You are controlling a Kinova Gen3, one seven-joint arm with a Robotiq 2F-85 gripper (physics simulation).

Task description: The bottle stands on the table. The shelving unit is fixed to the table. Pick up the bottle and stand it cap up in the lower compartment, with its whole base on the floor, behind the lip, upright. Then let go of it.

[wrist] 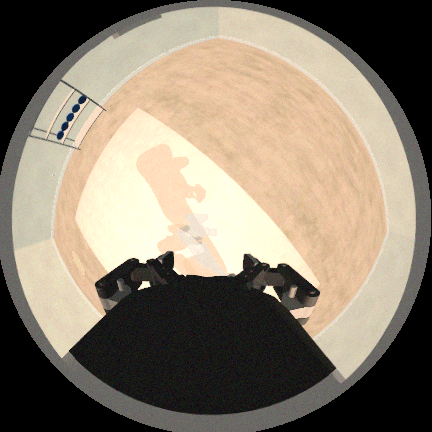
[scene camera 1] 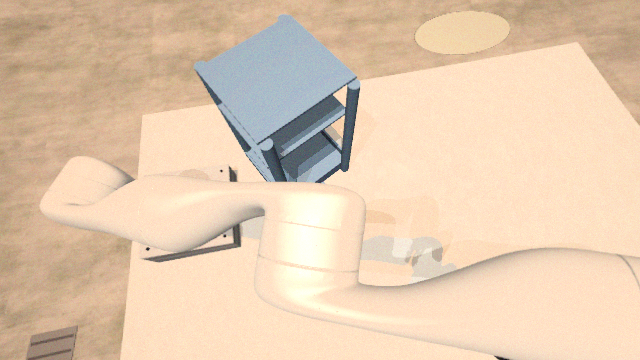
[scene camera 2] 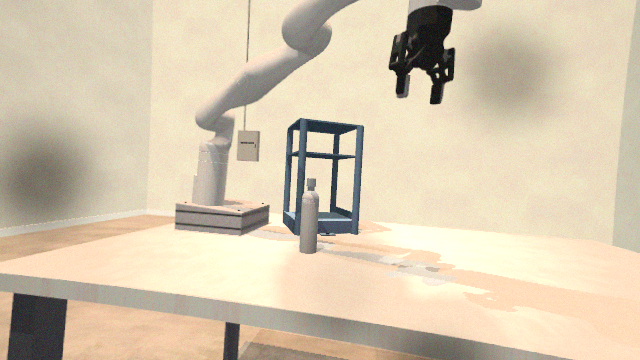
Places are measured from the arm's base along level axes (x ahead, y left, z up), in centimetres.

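Where they show: gripper, fingertip midpoint: (wrist: 207,260) (scene camera 2: 419,101); arm's base, link origin: (scene camera 2: 209,203).
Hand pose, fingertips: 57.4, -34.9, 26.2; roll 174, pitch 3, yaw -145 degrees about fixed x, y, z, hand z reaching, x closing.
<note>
Things, the pixels of their centre, and the offset from my fingertips, as dx, dy, dz. "spot": a spot on its surface instead. Level surfaces: height alone.
- grey bottle, body centre: (scene camera 2: 309,214) -21.3, +15.7, -25.1
- table, surface height: dz -34.4
- blue shelving unit, body centre: (scene camera 1: 288,128) (scene camera 2: 320,177) -21.8, +48.0, -15.5
- lower compartment with a front lip, surface spot: (scene camera 2: 336,225) spot: -14.6, +39.5, -31.6
- small plate, surface spot: (scene camera 2: 327,234) spot: -17.3, +35.4, -34.0
A grey bottle (scene camera 2: 309,220) stands upright, cap up, on the table (scene camera 1: 475,150) (scene camera 2: 215,270) (wrist: 240,215), in front of the shelving unit in scene camera 2. The bottle does not show in scene camera 1, where the arm covers part of the table, or in the wrist view. The blue shelving unit (scene camera 1: 280,75) (scene camera 2: 358,180) has a lower compartment with a front lip (scene camera 2: 336,225); no bottle shows inside. My gripper (scene camera 2: 418,95) (wrist: 207,260) is open and empty, fingers pointing down, high above the table and right of the bottle and shelving unit in scene camera 2.
The arm (scene camera 1: 310,240) (scene camera 2: 265,75) stretches across scene camera 1 in front of the shelving unit's foot. Its base plinth (scene camera 1: 235,240) (scene camera 2: 210,220) stands left of the unit. A small plate (scene camera 2: 327,234) lies at the unit's front foot. The table's edge (wrist: 220,162) runs diagonally in the wrist view.
</note>
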